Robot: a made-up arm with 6 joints.
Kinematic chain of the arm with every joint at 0, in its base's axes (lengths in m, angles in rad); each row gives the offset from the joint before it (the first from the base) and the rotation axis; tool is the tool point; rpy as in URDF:
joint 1: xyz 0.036 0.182 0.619 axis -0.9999 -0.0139 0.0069
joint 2: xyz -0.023 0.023 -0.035 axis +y
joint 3: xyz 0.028 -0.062 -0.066 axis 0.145 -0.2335 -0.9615
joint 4: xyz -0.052 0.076 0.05 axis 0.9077 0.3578 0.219
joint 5: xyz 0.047 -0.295 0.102 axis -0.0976 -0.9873 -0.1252
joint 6: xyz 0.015 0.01 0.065 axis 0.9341 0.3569 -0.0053
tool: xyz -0.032 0.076 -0.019 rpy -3.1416 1.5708 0
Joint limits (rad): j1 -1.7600..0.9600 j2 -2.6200..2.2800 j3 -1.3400..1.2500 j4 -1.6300..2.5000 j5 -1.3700..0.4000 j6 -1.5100..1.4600
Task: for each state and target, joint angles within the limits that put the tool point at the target. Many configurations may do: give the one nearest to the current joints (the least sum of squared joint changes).
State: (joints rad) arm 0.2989 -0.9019 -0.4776 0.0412 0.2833 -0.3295
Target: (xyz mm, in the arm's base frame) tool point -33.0 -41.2 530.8
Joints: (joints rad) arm -0.2861 -1.0940 0.2259 0.0614 0.2992 -1.1480
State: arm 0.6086 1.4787 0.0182 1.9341 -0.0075 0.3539
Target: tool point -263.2 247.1 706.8
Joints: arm 0.4280 2.1037 -0.2478 2.2501 0.0011 0.7062
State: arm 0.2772 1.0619 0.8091 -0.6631 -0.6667 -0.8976
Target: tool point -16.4 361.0 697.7
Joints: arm 0.9526 0.5558 1.2500 -0.7807 -0.6958 -0.9302
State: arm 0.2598 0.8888 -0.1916 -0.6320 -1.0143 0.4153
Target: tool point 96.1 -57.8 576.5
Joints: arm 0.3130 1.2359 0.0845 0.3811 -1.1389 0.4049
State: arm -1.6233 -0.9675 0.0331 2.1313 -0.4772 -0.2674
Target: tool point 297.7 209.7 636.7
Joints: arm -1.6285 -1.2982 0.2447 2.0651 -0.5914 0.0998
